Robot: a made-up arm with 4 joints. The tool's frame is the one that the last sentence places.
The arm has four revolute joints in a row. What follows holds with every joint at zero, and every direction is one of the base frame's. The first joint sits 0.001 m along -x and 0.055 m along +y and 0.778 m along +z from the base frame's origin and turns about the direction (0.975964, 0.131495, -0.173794). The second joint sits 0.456 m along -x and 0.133 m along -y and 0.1 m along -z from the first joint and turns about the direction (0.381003, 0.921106, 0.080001). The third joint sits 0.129 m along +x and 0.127 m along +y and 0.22 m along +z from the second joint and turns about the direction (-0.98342, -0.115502, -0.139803). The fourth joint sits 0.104 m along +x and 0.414 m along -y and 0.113 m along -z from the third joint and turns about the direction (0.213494, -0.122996, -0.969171). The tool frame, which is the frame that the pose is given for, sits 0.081 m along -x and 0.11 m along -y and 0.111 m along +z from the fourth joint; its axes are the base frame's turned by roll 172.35, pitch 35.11 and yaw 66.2 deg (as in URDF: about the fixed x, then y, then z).
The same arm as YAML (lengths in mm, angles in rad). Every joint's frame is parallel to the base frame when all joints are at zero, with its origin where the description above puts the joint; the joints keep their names.
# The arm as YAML. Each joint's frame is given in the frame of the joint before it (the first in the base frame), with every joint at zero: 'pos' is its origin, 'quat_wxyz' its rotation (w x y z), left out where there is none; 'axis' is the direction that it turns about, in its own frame. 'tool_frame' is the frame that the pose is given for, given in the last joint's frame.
length_unit: mm
angle_unit: rad
joints:
  - joint: joint 1
    pos: [-1.0, 55.0, 778.0]
    axis: [0.975964, 0.131495, -0.173794]
  - joint: joint 2
    pos: [-456.0, -133.0, -100.0]
    axis: [0.381003, 0.921106, 0.080001]
  - joint: joint 3
    pos: [129.0, 127.0, 220.0]
    axis: [-0.98342, -0.115502, -0.139803]
  - joint: joint 4
    pos: [104.0, -414.0, -113.0]
    axis: [0.213494, -0.122996, -0.969171]
tool_frame:
  pos: [-81.0, -110.0, 111.0]
  quat_wxyz: [0.21763, 0.785937, 0.536365, -0.217377]

